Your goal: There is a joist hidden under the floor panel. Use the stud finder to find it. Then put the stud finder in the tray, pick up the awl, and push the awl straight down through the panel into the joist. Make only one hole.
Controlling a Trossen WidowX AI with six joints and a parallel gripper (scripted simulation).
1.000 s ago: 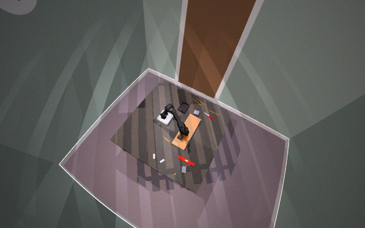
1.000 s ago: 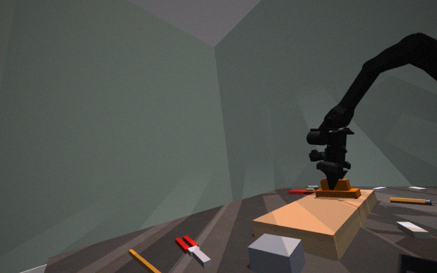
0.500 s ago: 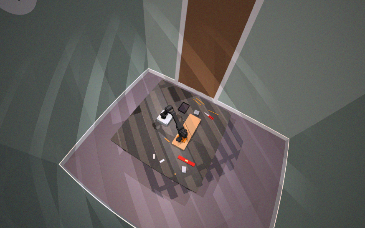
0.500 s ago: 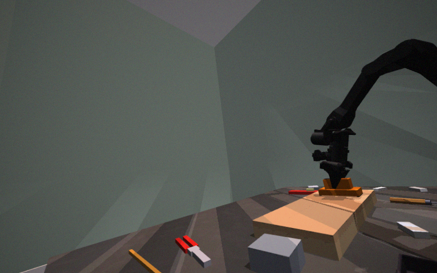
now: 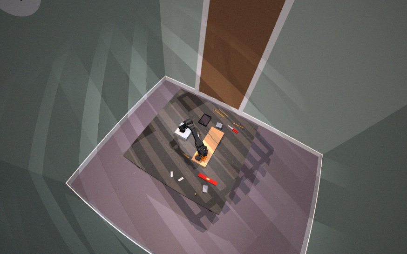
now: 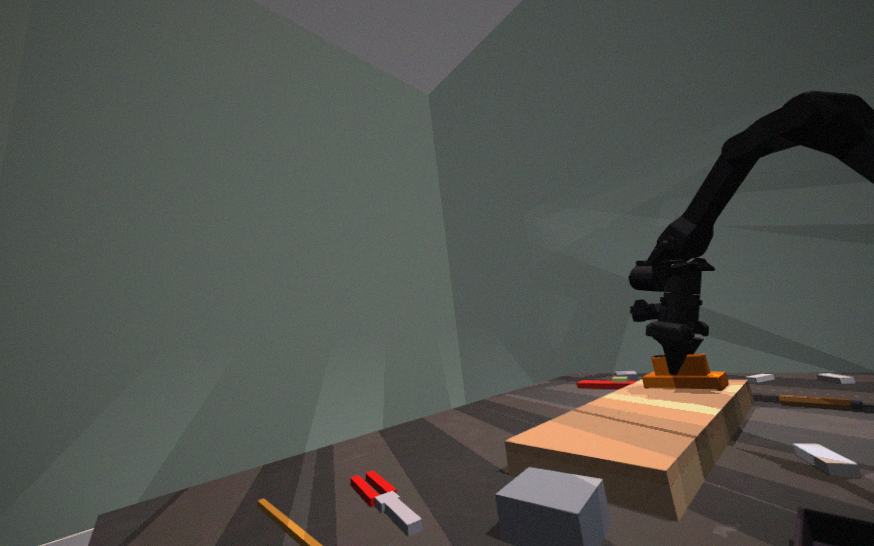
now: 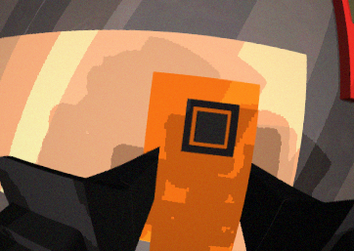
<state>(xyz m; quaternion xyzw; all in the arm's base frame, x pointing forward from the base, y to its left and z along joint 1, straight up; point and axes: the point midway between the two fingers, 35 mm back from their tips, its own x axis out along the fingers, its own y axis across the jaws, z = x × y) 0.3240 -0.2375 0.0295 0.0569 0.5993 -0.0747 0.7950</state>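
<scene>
Now: gripper tip 12 cm past the dark tray, 53 cm to the right of it and 5 cm above it. Also, from my gripper tip: orange stud finder (1 cm ahead, 2 cm above); then square indicator (2 cm ahead, 3 cm above); then yellow-handled awl (21 cm behind, 3 cm to the right, 6 cm below).
</scene>
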